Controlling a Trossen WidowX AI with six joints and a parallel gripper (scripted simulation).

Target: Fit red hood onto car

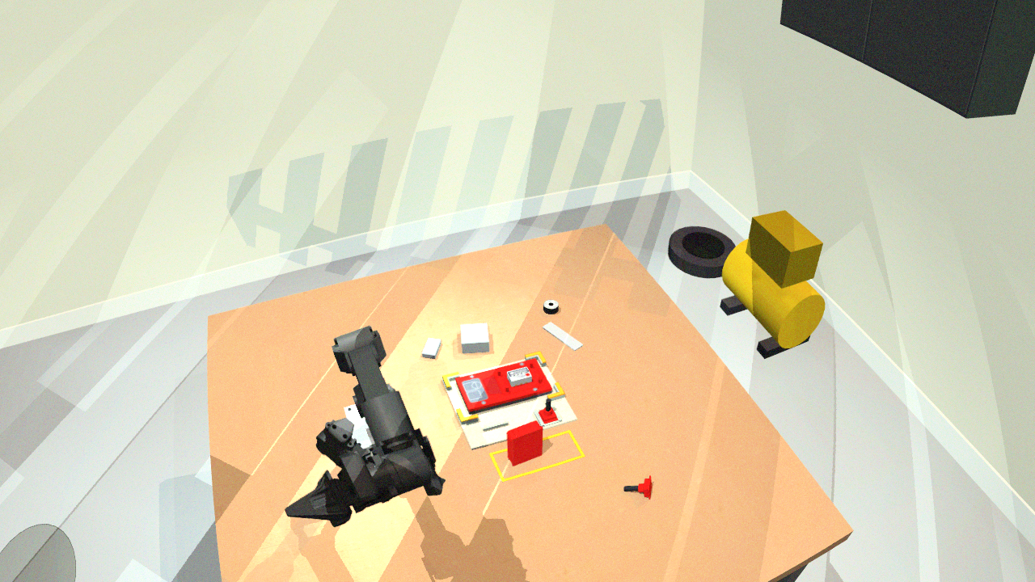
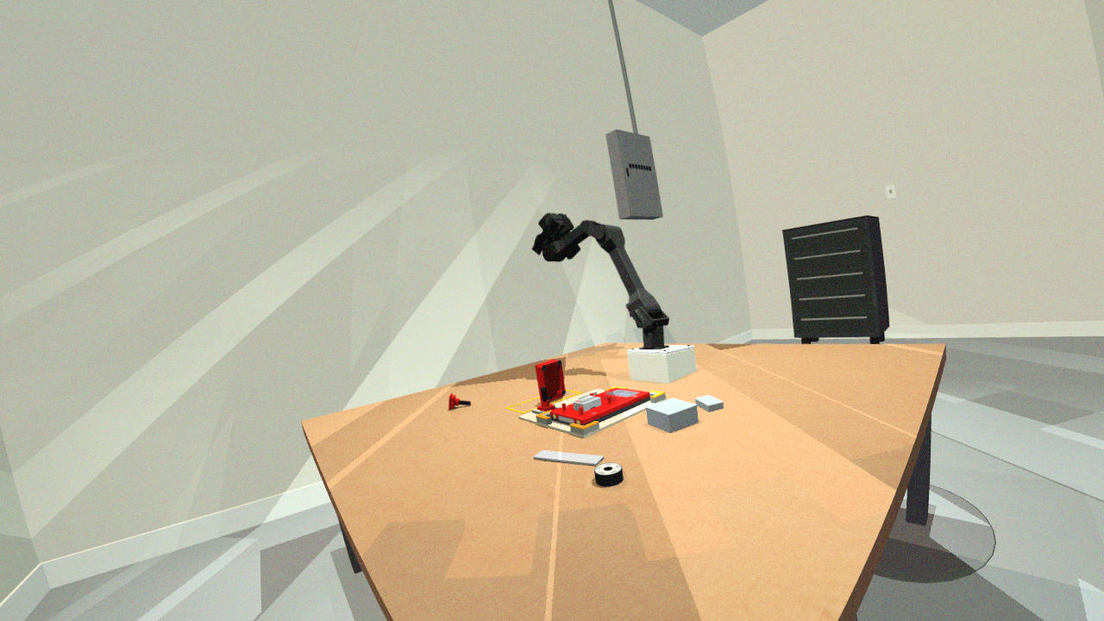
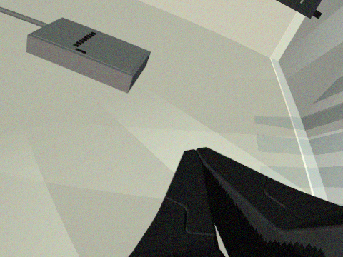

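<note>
Right now my gripper tip is 510 mm short of the red hood, 440 mm above it and 260 mm to the right of it. Round my gripper tip: grey flat bar (800 mm ahead, 550 mm to the left, 490 mm below); white jig (580 mm ahead, 480 mm below, 440 mm to the left); grey engine block (620 mm ahead, 470 mm below, 460 mm to the left).
</note>
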